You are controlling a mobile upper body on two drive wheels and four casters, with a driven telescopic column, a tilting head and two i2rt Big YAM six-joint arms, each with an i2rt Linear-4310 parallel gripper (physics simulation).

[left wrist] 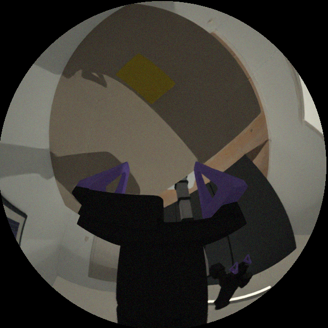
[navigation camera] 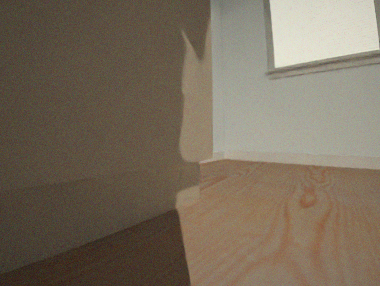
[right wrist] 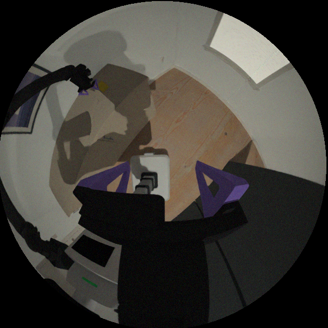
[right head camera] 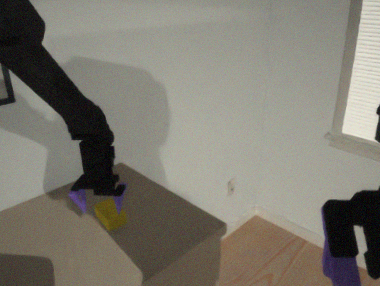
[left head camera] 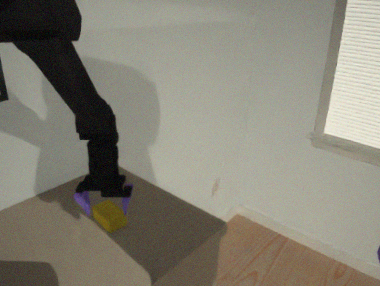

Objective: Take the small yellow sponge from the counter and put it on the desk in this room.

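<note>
The small yellow sponge lies on the tan counter, near a shadow edge. My left gripper is open and empty, with its purple fingers above the counter. In the left head view its fingertips appear on either side of the sponge's upper part; in the left wrist view the sponge lies beyond the tips, not between them. My right gripper is open and empty, away from the sponge. I cannot identify a desk.
The counter's side fills the left of the navigation view. Wood floor lies beside it. Walls meet behind the counter, with a window at the right. A framed picture hangs at the left.
</note>
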